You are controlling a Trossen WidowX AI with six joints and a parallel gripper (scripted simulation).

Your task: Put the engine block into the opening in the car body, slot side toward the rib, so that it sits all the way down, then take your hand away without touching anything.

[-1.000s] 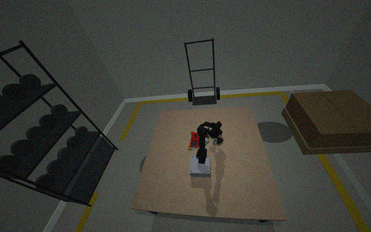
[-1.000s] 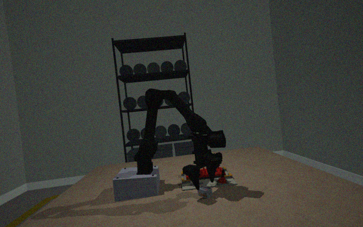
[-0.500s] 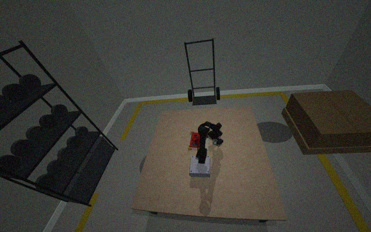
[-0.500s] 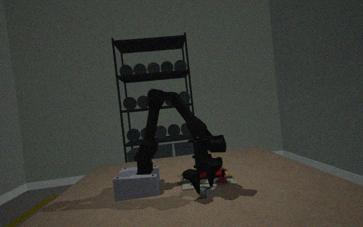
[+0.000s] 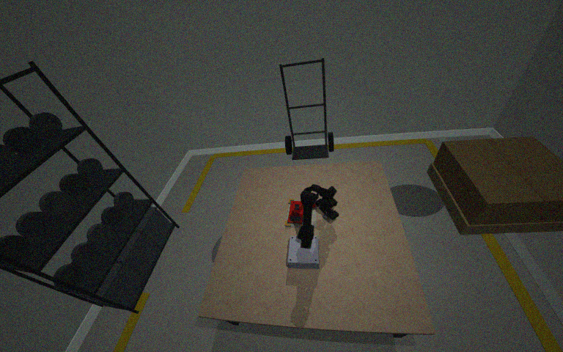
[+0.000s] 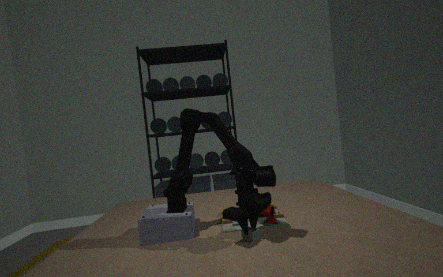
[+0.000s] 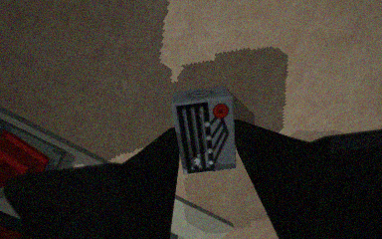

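Right now my gripper tip is 200 mm to the right of the grey baseplate, 20 mm short of it and 10 mm above it. From my gripper tip the other things lie so: engine block: 10 mm below.
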